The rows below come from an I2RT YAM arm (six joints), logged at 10 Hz.
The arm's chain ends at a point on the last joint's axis. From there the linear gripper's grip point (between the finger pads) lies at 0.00 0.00 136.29 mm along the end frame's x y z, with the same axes.
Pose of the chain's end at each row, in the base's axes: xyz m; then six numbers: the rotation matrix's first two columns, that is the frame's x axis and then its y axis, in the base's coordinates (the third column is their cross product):
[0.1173, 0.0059, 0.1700, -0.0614, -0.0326, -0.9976, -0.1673, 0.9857, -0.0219]
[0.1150, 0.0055, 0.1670, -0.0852, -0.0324, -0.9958, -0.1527, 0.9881, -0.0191]
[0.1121, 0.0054, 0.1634, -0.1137, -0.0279, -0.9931, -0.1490, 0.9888, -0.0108]
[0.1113, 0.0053, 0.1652, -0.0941, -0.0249, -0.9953, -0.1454, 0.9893, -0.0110]
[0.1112, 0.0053, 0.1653, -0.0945, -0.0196, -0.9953, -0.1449, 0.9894, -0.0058]
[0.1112, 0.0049, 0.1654, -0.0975, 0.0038, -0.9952, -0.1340, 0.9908, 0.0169]
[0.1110, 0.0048, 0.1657, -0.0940, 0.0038, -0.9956, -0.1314, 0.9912, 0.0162]
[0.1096, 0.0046, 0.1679, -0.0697, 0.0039, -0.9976, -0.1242, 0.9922, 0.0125]
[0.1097, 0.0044, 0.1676, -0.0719, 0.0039, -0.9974, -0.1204, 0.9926, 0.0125]
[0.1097, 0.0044, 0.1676, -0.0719, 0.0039, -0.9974, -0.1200, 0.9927, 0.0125]
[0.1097, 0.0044, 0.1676, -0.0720, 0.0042, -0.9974, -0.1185, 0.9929, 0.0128]
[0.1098, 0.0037, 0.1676, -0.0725, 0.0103, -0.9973, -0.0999, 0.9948, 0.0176]
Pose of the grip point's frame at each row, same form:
[0.2514, 0.0285, 0.1610, -0.0614, -0.0326, -0.9976, -0.1673, 0.9857, -0.0219]
[0.2492, 0.0260, 0.1549, -0.0852, -0.0324, -0.9958, -0.1527, 0.9881, -0.0191]
[0.2460, 0.0254, 0.1475, -0.1137, -0.0279, -0.9931, -0.1490, 0.9888, -0.0108]
[0.2455, 0.0249, 0.1520, -0.0941, -0.0249, -0.9953, -0.1454, 0.9893, -0.0110]
[0.2454, 0.0249, 0.1522, -0.0945, -0.0196, -0.9953, -0.1449, 0.9894, -0.0058]
[0.2456, 0.0233, 0.1523, -0.0975, 0.0038, -0.9952, -0.1340, 0.9908, 0.0169]
[0.2455, 0.0228, 0.1531, -0.0940, 0.0038, -0.9956, -0.1314, 0.9912, 0.0162]
[0.2445, 0.0216, 0.1585, -0.0697, 0.0039, -0.9976, -0.1242, 0.9922, 0.0125]
[0.2446, 0.0209, 0.1579, -0.0719, 0.0039, -0.9974, -0.1204, 0.9926, 0.0125]
[0.2446, 0.0208, 0.1579, -0.0719, 0.0039, -0.9974, -0.1200, 0.9927, 0.0125]
[0.2447, 0.0206, 0.1579, -0.0720, 0.0042, -0.9974, -0.1185, 0.9929, 0.0128]
[0.2450, 0.0175, 0.1579, -0.0725, 0.0103, -0.9973, -0.0999, 0.9948, 0.0176]

